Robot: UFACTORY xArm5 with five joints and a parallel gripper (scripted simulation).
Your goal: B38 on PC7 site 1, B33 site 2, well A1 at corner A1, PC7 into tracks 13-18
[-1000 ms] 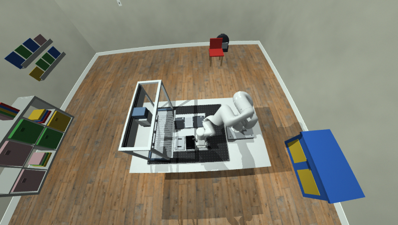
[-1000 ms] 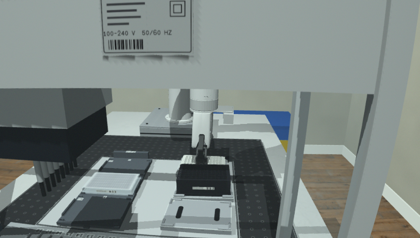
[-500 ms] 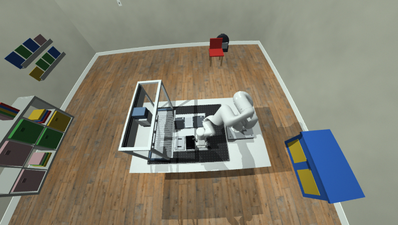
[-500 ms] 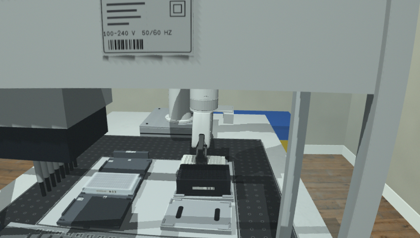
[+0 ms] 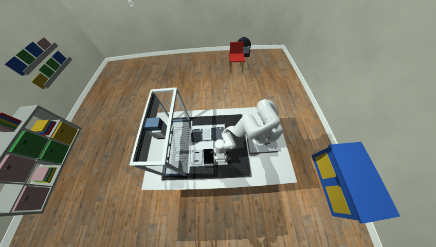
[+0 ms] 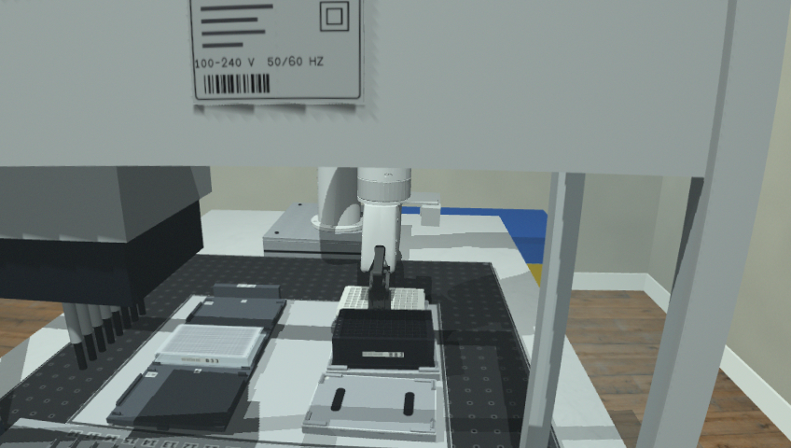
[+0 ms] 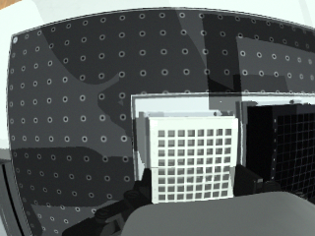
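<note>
Right now the plate nest S1 is 4 cm below my hand. The rest, counted from my hand: white 96-well plate: 1 cm below.
</note>
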